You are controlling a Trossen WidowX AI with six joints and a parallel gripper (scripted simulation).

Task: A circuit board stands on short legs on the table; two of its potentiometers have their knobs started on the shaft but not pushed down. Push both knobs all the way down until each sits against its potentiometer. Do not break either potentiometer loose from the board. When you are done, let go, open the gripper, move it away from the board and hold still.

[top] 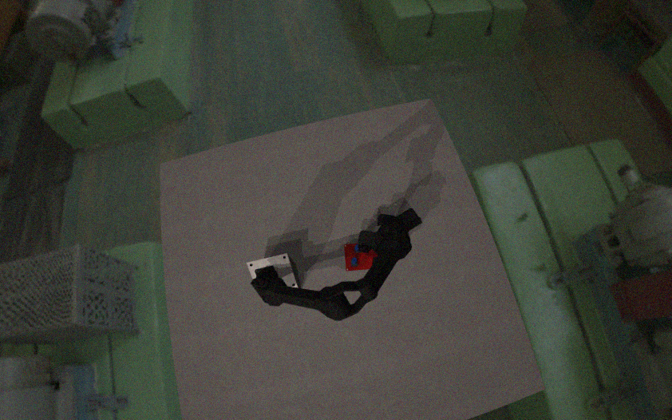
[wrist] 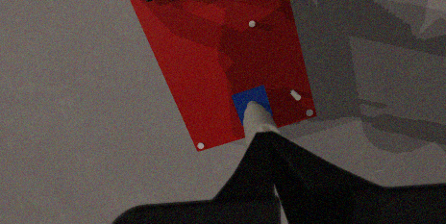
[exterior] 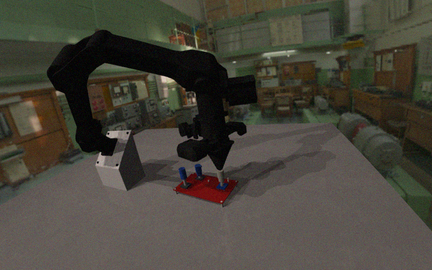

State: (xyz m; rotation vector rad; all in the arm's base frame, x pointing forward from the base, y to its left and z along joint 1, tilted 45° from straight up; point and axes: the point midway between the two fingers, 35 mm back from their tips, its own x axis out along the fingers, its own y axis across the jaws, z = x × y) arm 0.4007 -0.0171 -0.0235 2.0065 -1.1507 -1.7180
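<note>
My gripper tip is now 8 cm past the blue knob, 3 cm to the right of it and 2 cm above it.
</note>
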